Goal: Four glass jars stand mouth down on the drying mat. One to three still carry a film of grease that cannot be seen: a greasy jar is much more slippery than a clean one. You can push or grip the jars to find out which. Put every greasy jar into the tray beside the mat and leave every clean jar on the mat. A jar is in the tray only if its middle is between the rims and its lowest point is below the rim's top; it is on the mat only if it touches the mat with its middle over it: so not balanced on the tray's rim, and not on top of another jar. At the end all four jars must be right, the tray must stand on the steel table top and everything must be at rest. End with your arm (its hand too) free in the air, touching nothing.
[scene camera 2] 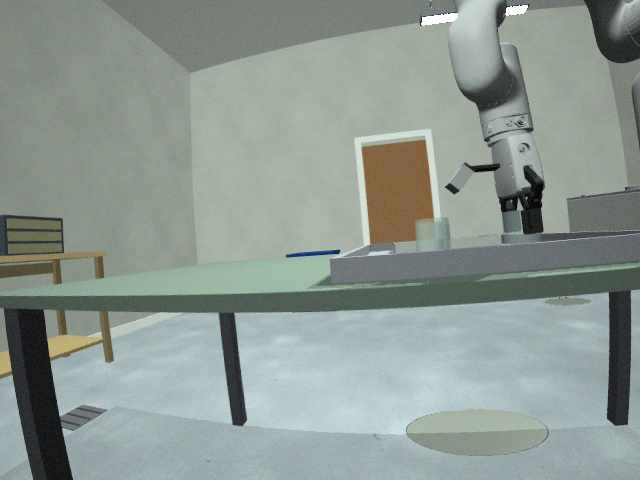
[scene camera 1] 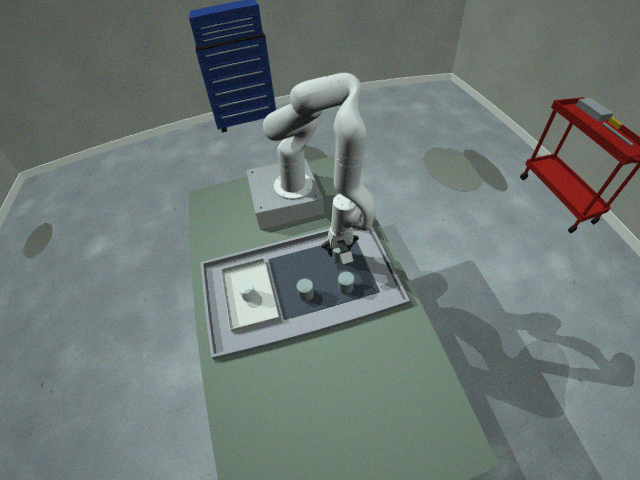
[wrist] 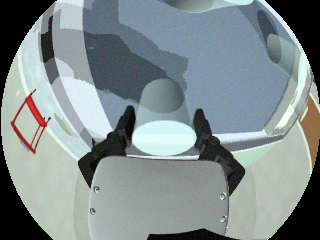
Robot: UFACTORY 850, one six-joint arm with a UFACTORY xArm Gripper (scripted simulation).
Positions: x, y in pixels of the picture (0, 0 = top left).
Labels:
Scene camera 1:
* white tray: 263, 309
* dark drying mat: 315, 264

